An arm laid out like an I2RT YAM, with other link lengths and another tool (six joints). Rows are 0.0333 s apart.
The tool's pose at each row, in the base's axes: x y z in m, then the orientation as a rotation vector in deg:
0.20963 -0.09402 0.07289 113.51 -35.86 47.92
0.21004 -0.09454 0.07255 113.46 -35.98 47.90
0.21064 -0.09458 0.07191 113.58 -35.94 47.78
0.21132 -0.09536 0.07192 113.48 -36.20 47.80
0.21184 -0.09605 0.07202 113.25 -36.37 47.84
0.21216 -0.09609 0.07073 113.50 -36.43 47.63
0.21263 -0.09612 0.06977 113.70 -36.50 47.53
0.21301 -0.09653 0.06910 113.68 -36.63 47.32
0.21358 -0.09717 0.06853 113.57 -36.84 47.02
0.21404 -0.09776 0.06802 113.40 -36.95 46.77
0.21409 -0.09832 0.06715 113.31 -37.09 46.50
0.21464 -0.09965 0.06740 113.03 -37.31 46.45
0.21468 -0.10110 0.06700 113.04 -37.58 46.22
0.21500 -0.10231 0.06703 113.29 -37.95 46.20
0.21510 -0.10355 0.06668 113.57 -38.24 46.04
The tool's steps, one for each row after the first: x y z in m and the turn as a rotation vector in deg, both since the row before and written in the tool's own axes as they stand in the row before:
0.00006 -0.00021 0.00071 -0.06 -0.04 0.08
-0.00009 -0.00073 0.00048 0.06 -0.10 -0.08
0.00053 -0.00008 0.00088 -0.11 -0.05 0.19
0.00049 0.00003 0.00072 -0.20 0.05 0.14
-0.00077 -0.00088 0.00064 0.12 -0.25 -0.05
-0.00042 -0.00081 0.00055 0.12 -0.17 0.01
-0.00021 -0.00041 0.00074 -0.12 -0.16 0.00
0.00002 -0.00038 0.00096 -0.24 -0.21 0.02
-0.00001 -0.00030 0.00085 -0.26 -0.11 -0.03
-0.00055 -0.00022 0.00085 -0.20 -0.17 -0.02
0.00072 0.00038 0.00121 -0.28 0.00 0.13
-0.00009 0.00045 0.00143 -0.11 -0.25 0.09
0.00039 0.00036 0.00113 0.17 -0.27 0.25
-0.00002 0.00034 0.00125 0.15 -0.33 0.13

